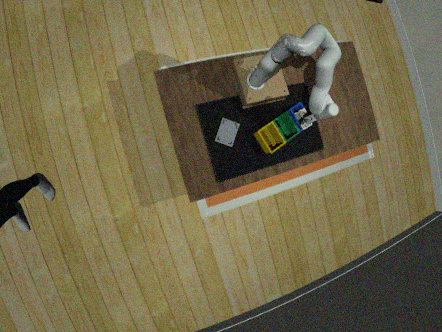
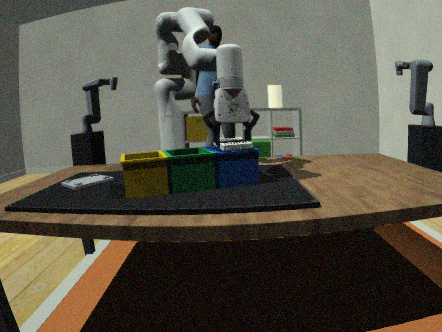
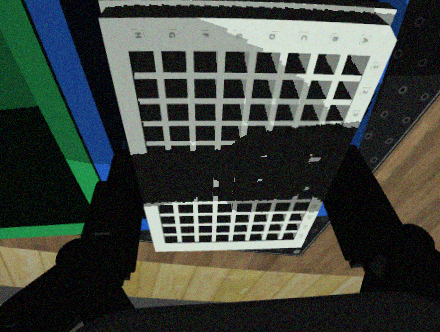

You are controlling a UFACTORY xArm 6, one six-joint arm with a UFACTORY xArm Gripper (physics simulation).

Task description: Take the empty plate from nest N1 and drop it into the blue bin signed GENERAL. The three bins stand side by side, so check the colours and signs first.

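Places are measured from the arm's base along level axes (x ahead, y left, z up), in metres.
Pixels of known places: gripper, fingertip midpoint: [image 1: 303,119] [image 2: 232,144] [image 3: 236,171]; arm's base, origin of the base link: [image 1: 255,81].
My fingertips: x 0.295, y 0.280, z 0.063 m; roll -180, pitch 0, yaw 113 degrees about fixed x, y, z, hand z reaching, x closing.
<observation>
Ahead of a thing's pixels: the offset from my fingertips to its top centre. Level surfaces: height alone.
The white plate @(0.004 m back, 0.002 m right, 0.011 m up) [image 1: 300,114] [image 2: 236,145] [image 3: 155,35] has a grid of square wells, with letters and numbers along its edges. My gripper [image 1: 312,118] [image 2: 235,142] [image 3: 236,171] is shut on the plate, one dark finger at each side. The plate is level, over the opening of the blue bin [image 2: 239,170] [image 3: 75,85], close to its rim. The blue bin ends the row, beside the green bin [image 1: 286,125] [image 2: 192,175] [image 3: 50,115], then the yellow bin [image 1: 270,138] [image 2: 145,175]. Signs are unreadable. A flat light grey nest @(0.024 m ahead, 0.510 m right, 0.096 m down) [image 1: 227,132] [image 2: 87,181] lies apart, its label unreadable.
The bins stand on a black mat @(0.113 m down) [image 1: 212,160] [image 2: 280,200] on the wooden table @(0.126 m down) [image 1: 175,100] [image 2: 350,185]. The arm's tan base plate [image 1: 272,92] is behind the bins. A person, a shelf and two grey arms on stands are in the background.
</observation>
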